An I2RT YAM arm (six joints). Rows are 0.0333 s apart.
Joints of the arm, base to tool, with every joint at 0 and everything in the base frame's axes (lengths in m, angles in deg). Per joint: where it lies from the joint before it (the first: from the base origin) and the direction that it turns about. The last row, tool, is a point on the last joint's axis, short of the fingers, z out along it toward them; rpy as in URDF.
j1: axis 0 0 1 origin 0 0 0.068
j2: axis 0 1 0 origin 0.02 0.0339 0.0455
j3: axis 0 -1 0 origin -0.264 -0.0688 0
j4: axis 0 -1 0 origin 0.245 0.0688 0.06
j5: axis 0 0 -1 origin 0.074 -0.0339 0.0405
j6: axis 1 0 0 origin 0.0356 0 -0.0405
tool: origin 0 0 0 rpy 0 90 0
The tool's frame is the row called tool.
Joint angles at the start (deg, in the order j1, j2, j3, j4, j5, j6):
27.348, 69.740, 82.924, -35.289, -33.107, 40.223
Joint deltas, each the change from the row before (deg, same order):
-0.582, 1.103, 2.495, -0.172, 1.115, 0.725
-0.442, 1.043, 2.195, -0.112, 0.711, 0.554
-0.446, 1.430, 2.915, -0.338, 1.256, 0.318
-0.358, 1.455, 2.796, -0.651, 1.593, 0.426
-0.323, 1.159, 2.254, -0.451, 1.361, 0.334
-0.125, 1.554, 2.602, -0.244, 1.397, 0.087
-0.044, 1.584, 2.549, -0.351, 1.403, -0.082
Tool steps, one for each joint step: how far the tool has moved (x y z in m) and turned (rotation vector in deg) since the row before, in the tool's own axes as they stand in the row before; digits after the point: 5 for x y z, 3 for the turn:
-0.00893, 0.00436, -0.00204, 0.514, -1.946, 0.248
-0.00762, 0.00385, -0.00110, 0.210, -1.468, 0.139
-0.00951, 0.00483, -0.00077, 0.547, -1.908, -0.140
-0.00858, 0.00372, 0.00008, 0.996, -1.782, 0.187
-0.00701, 0.00290, 0.00000, 0.817, -1.580, 0.121
-0.00766, 0.00354, 0.00202, 0.617, -1.569, -0.237
-0.00696, 0.00314, 0.00270, 0.683, -1.392, -0.330

